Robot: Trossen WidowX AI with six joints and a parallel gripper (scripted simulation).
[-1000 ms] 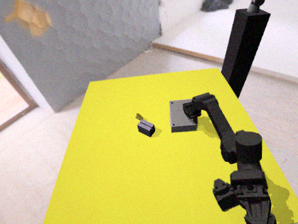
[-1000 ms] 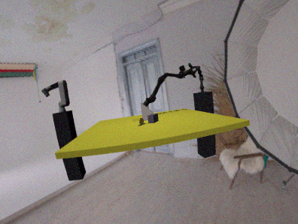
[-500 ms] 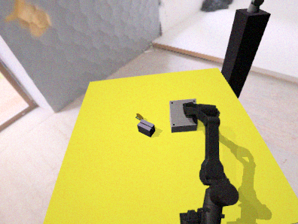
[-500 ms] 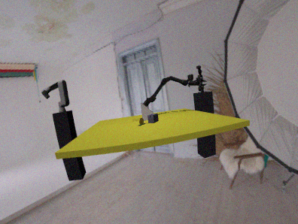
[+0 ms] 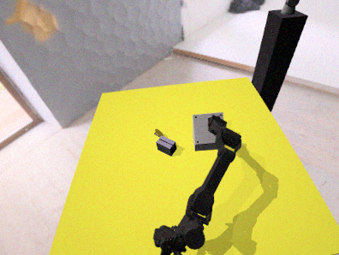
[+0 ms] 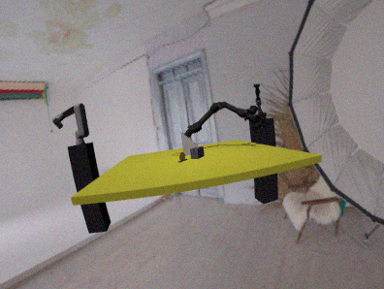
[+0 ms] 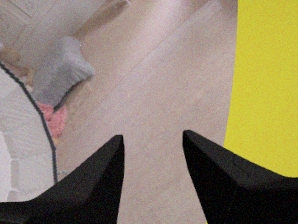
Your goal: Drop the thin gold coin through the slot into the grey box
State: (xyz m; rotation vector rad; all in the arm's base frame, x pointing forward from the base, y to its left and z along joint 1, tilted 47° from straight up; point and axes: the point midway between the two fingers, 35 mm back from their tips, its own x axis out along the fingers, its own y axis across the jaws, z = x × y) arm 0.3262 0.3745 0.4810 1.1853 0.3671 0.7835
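Right now the gold coin is 73 cm to the right of my gripper tip, 13 cm below it and 2 cm behind it.
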